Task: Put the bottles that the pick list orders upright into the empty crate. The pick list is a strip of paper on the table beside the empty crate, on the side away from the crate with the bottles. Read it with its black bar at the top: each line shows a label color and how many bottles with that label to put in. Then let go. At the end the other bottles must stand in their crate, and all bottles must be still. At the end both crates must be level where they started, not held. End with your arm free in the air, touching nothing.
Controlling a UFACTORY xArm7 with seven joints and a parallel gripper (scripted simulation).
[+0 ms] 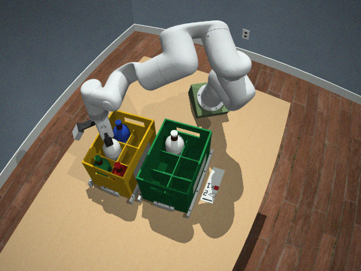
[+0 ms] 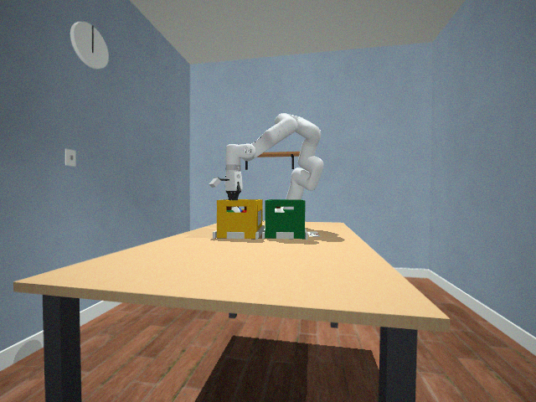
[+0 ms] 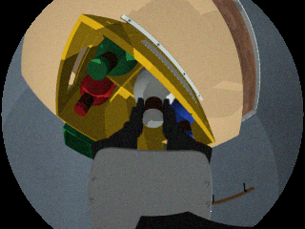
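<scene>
My gripper is now 20 mm past the yellow crate, 40 mm to the right of it and 80 mm above it. Round my hand: green-labelled bottle (80 mm ahead, 30 mm to the left, 80 mm below); then red-labelled bottle (50 mm ahead, 110 mm to the left, 80 mm below); then blue bottle (80 mm behind, 30 mm to the right, 80 mm below).
</scene>
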